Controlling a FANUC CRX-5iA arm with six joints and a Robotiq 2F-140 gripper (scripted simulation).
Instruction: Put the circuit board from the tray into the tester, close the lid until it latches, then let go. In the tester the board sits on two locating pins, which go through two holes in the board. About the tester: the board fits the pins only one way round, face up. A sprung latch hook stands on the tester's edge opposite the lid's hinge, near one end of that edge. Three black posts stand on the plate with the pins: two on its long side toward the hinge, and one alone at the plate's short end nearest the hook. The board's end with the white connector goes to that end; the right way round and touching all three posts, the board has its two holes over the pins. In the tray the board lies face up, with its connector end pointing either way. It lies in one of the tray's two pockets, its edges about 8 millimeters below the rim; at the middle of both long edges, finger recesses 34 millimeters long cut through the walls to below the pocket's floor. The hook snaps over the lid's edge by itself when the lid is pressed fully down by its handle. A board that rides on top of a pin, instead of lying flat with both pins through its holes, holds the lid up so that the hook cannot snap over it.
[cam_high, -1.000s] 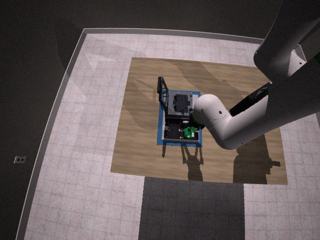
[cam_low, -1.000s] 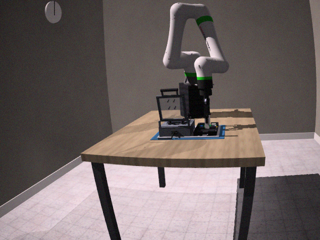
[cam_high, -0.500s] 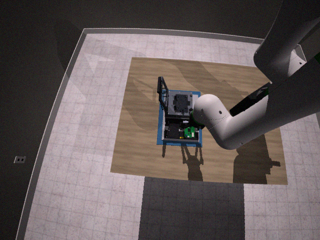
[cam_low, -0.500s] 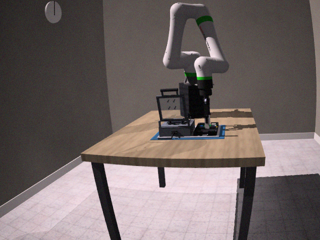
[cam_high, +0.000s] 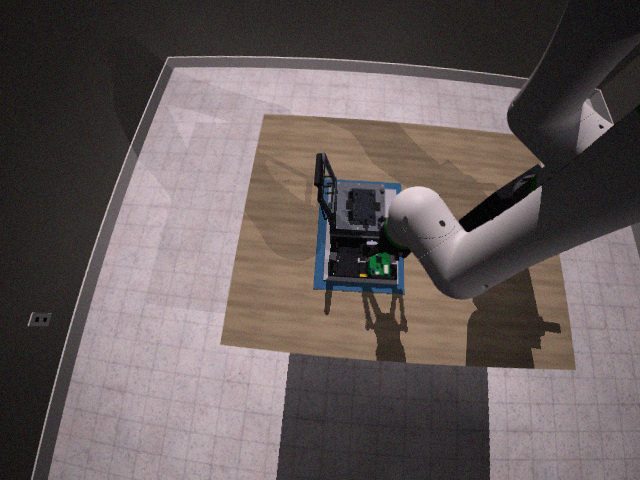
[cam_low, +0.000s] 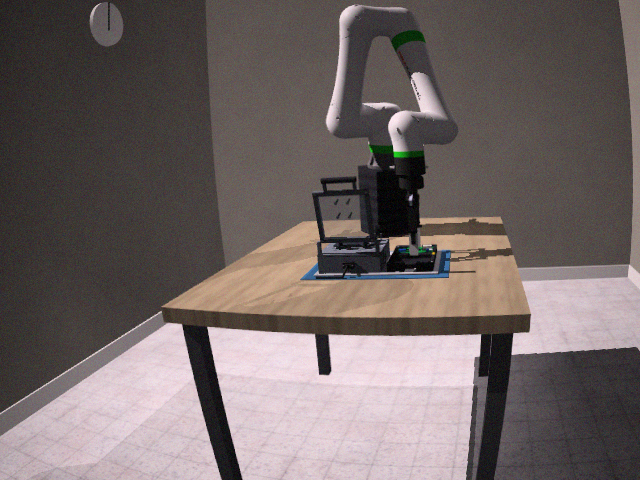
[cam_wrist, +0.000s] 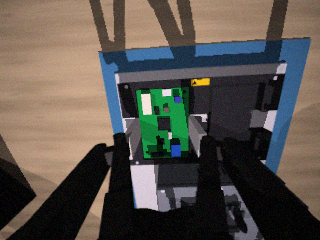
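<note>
My gripper is now 13 cm to the left of the tester, 10 cm short of it and 7 cm below it. The rest, counted from my hand: lid 19 cm ahead, 16 cm to the right, 13 cm above; green circuit board 2 cm below.
</note>
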